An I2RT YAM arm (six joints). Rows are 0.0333 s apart.
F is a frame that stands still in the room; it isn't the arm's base.
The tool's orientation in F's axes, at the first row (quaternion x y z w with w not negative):
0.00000, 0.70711, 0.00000, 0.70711
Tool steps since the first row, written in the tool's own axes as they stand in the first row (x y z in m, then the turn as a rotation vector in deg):
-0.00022, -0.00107, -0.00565, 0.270, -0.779, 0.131
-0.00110, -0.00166, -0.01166, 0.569, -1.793, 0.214
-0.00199, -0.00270, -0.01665, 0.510, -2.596, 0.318
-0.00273, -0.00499, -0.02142, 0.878, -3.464, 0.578
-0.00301, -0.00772, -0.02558, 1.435, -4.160, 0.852
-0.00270, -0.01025, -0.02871, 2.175, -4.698, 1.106
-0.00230, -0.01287, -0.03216, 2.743, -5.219, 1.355
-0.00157, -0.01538, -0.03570, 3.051, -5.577, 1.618
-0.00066, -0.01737, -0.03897, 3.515, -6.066, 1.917
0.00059, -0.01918, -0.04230, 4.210, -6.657, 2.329
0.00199, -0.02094, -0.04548, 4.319, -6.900, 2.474
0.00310, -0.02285, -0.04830, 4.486, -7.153, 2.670
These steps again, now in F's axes. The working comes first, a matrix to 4 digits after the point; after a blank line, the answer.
The tool's axes in the first row as the columns of a matrix, in F's axes (used below as rounded here):
0.0000, 0.0000, 1.0000
0.0000, 1.0000, 0.0000
-1.0000, 0.0000, 0.0000

-0.00565, -0.00107, 0.00022, 0.131, -0.779, -0.270
-0.01166, -0.00166, 0.00110, 0.214, -1.793, -0.569
-0.01665, -0.00270, 0.00199, 0.318, -2.596, -0.510
-0.02142, -0.00499, 0.00273, 0.578, -3.464, -0.878
-0.02558, -0.00772, 0.00301, 0.852, -4.160, -1.435
-0.02871, -0.01025, 0.00270, 1.106, -4.698, -2.175
-0.03216, -0.01287, 0.00230, 1.355, -5.219, -2.743
-0.03570, -0.01538, 0.00157, 1.618, -5.577, -3.051
-0.03897, -0.01737, 0.00066, 1.917, -6.066, -3.515
-0.04230, -0.01918, -0.00059, 2.329, -6.657, -4.210
-0.04548, -0.02094, -0.00199, 2.474, -6.900, -4.319
-0.04830, -0.02285, -0.00310, 2.670, -7.153, -4.486

